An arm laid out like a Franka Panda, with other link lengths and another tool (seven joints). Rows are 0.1 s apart.
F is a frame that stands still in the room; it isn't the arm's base.
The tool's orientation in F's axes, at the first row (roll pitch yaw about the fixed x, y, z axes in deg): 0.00 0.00 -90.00
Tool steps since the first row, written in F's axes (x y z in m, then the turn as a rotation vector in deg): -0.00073 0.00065 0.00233 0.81 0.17 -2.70; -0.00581 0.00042 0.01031 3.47 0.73 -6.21; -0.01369 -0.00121 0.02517 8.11 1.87 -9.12; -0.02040 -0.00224 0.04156 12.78 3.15 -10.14; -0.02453 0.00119 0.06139 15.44 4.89 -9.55; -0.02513 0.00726 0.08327 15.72 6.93 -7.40; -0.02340 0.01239 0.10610 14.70 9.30 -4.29; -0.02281 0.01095 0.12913 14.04 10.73 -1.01; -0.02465 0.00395 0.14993 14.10 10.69 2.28; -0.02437 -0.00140 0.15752 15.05 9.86 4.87
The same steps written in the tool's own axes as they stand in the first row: -0.00065 -0.00073 0.00233 -0.17 0.81 -2.70; -0.00042 -0.00581 0.01031 -0.73 3.47 -6.21; 0.00121 -0.01369 0.02517 -1.87 8.11 -9.12; 0.00224 -0.02040 0.04156 -3.15 12.78 -10.14; -0.00119 -0.02453 0.06139 -4.89 15.44 -9.55; -0.00726 -0.02513 0.08327 -6.93 15.72 -7.40; -0.01239 -0.02340 0.10610 -9.30 14.70 -4.29; -0.01095 -0.02281 0.12913 -10.73 14.04 -1.01; -0.00395 -0.02465 0.14993 -10.69 14.10 2.28; 0.00140 -0.02437 0.15752 -9.86 15.05 4.87
